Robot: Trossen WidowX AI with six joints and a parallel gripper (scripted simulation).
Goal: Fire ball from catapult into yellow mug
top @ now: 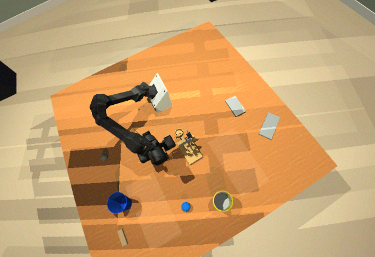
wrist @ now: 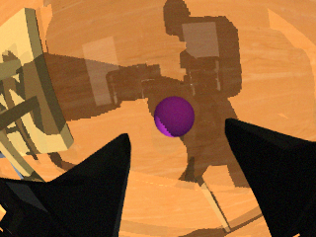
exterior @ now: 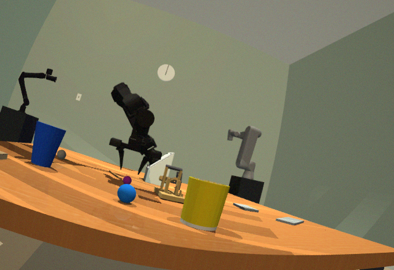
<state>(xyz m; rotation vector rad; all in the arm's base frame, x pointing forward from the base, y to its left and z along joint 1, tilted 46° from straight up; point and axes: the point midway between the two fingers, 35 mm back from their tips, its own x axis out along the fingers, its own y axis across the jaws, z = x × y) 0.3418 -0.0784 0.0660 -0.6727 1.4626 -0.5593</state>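
My gripper tip is now 3 cm above the magenta ball. The rest, counted from my gripper tip: blue ball 29 cm ahead, 1 cm to the left, 2 cm below; thin stick 16 cm behind, 6 cm to the right, 4 cm below; wooden catapult 16 cm to the left, 1 cm above.
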